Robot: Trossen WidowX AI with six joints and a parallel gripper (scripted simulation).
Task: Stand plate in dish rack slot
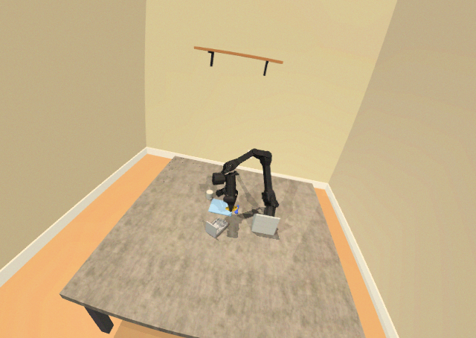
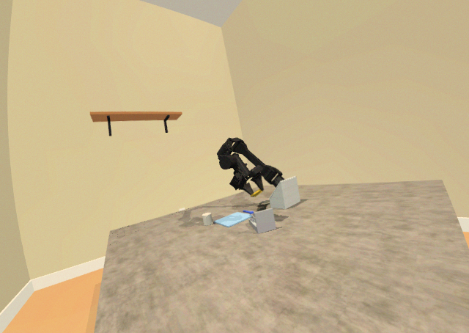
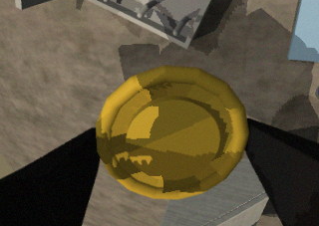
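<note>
Right now the grey dish rack is 9 cm below my gripper tip, 6 cm to the left of it and 6 cm ahead of it. The rest, counted from my gripper tip: yellow plate (1 cm above); light blue mat (12 cm to the right, 11 cm below, 9 cm ahead); blue spoon (14 cm to the right, 11 cm below, 1 cm behind).
</note>
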